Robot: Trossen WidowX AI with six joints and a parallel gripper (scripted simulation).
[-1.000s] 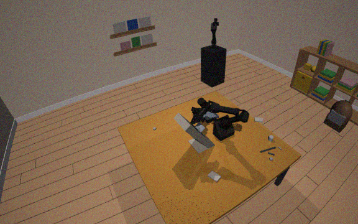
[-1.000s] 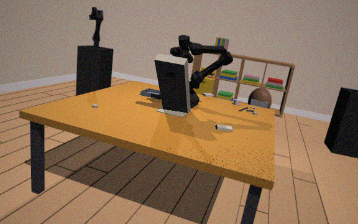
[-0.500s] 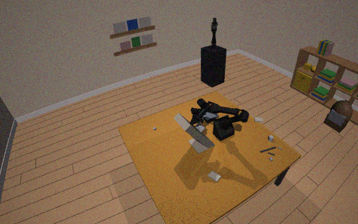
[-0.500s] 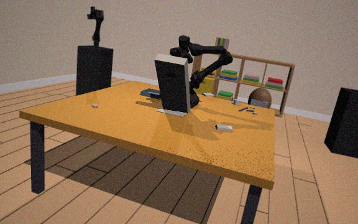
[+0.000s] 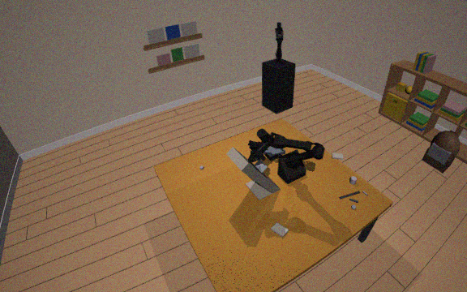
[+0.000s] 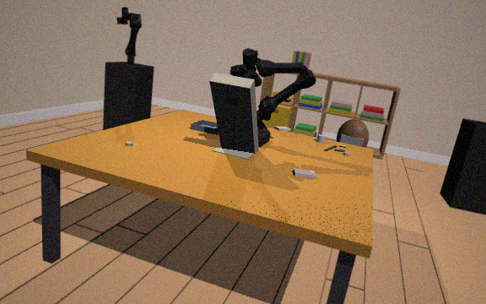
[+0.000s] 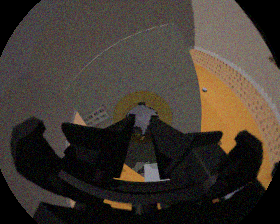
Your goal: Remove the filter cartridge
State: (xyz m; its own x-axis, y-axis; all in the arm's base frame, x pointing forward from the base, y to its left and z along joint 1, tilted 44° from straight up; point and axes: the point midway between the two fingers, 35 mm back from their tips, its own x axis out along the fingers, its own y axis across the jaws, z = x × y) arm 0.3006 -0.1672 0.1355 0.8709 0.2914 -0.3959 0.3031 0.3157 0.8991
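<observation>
The round filter cartridge lies 10 mm below my gripper tip and 10 mm ahead of it. The rest, counted from my gripper tip: grey service panel: 110 mm below, 50 mm behind; tray: 430 mm behind, 270 mm below, 250 mm to the right.
</observation>
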